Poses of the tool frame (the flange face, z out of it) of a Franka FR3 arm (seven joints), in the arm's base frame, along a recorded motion.
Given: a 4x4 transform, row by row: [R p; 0 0 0 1], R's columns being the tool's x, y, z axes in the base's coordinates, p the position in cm. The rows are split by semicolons.
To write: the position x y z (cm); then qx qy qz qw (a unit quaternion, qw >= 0). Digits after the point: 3 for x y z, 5 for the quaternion.
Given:
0.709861 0.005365 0.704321 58.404; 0.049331 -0.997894 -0.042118 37.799; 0.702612 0.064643 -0.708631 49.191; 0 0 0 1
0.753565 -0.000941 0.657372 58.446; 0.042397 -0.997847 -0.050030 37.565; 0.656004 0.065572 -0.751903 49.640; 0 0 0 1
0.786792 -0.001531 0.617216 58.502; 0.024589 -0.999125 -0.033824 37.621; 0.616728 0.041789 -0.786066 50.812; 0 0 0 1
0.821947 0.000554 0.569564 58.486; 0.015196 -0.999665 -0.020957 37.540; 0.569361 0.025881 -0.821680 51.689; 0 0 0 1
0.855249 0.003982 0.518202 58.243; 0.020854 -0.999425 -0.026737 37.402; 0.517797 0.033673 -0.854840 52.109; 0 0 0 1
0.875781 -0.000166 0.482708 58.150; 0.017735 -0.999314 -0.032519 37.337; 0.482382 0.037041 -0.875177 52.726; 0 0 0 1
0.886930 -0.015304 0.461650 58.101; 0.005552 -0.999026 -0.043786 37.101; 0.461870 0.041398 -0.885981 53.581; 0 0 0 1
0.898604 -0.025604 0.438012 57.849; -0.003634 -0.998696 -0.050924 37.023; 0.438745 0.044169 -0.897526 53.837; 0 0 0 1
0.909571 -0.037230 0.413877 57.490; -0.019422 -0.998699 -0.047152 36.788; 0.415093 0.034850 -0.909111 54.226; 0 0 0 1
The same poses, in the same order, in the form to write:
58.404 37.799 49.191 0.92417 0.01480 0.38059 0.02888
58.446 37.565 49.640 0.93586 0.01107 0.35085 0.03088
58.502 37.621 50.812 0.94498 0.00610 0.32645 0.02000
58.486 37.540 51.689 0.95437 0.00413 0.29834 0.01227
58.243 37.402 52.109 0.96300 0.00645 0.26895 0.01568
58.150 37.337 52.726 0.96828 0.00454 0.24918 0.01796
58.101 37.101 53.581 0.97107 -0.00251 0.23776 0.02193
57.849 37.023 53.837 0.97402 -0.00750 0.22504 0.02441
57.490 36.788 54.226 0.97691 -0.01450 0.21214 0.02099

